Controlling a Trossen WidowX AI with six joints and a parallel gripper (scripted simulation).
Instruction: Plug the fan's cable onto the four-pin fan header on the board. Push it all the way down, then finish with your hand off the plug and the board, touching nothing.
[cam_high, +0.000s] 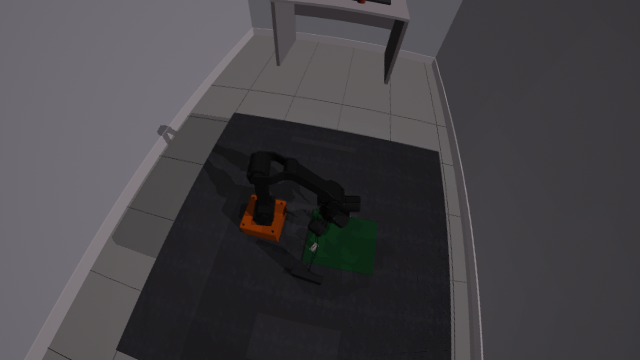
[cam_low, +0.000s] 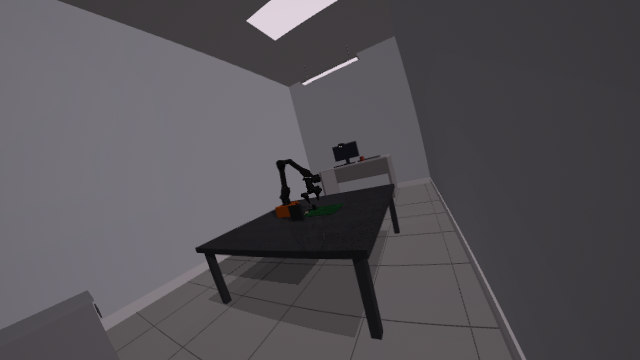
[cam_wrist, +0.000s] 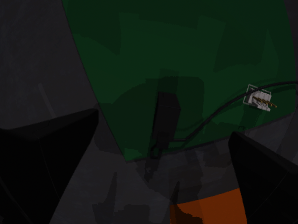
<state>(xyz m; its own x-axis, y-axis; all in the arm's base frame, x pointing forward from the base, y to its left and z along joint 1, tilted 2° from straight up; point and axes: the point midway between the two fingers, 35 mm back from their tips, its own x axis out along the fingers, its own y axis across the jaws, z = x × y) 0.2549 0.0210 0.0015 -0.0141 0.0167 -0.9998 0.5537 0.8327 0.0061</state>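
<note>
Now: gripper tip 1 cm past the black plug and 5 cm above it. From my gripper tip the other things lie so: black fan: 6 cm behind, 22 cm to the right, 1 cm below; green board: 8 cm ahead, 6 cm to the right, 8 cm below.
</note>
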